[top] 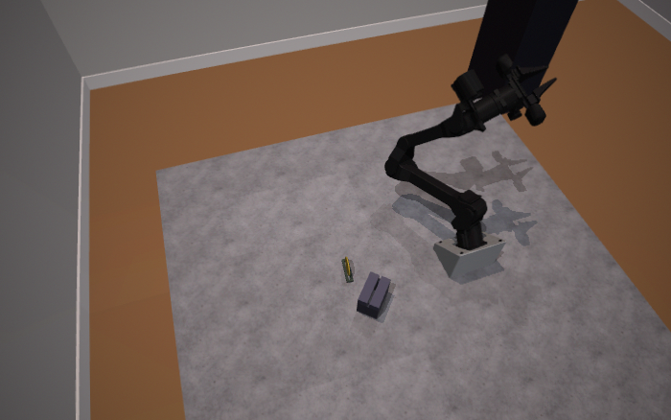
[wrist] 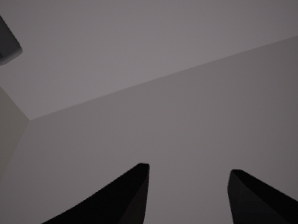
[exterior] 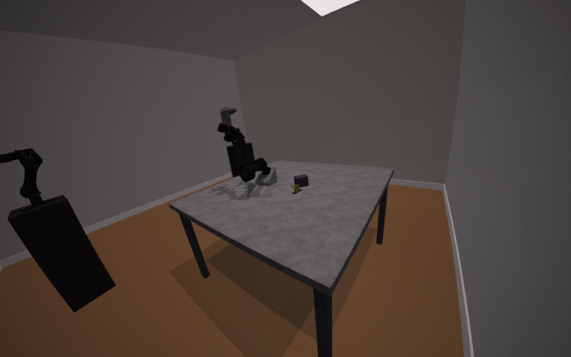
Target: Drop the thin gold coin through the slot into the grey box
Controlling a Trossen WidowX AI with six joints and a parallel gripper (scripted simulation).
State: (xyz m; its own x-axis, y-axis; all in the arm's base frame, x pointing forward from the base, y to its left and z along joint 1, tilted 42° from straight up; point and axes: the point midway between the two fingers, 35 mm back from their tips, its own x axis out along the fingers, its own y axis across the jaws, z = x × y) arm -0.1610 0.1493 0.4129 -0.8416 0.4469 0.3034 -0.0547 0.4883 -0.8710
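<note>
Right now the gold coin is 56 cm ahead of my gripper tip, 47 cm below it and 4 cm to the left of it.
</note>
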